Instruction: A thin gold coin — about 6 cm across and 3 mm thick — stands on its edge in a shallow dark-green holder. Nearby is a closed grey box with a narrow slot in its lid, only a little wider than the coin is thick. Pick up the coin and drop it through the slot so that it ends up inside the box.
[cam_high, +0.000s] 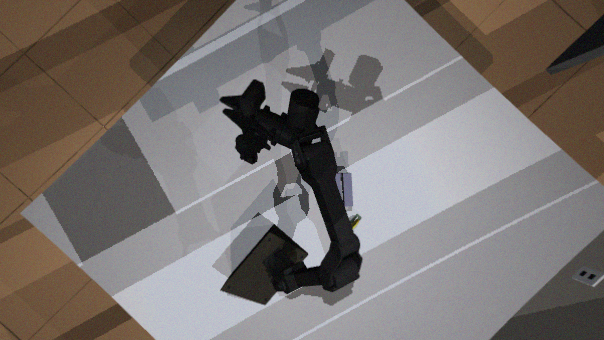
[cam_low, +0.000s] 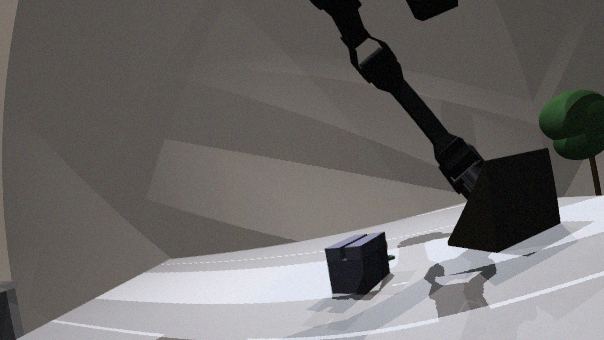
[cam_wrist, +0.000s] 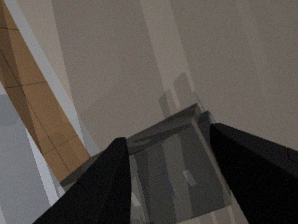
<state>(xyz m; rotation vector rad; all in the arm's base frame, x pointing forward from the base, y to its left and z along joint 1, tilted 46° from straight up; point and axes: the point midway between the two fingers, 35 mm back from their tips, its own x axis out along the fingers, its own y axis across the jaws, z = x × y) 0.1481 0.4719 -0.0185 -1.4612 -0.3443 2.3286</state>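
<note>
Right now my gripper tip is 460 mm to the left of the gold coin, 340 mm above it and 50 mm short of it.
</note>
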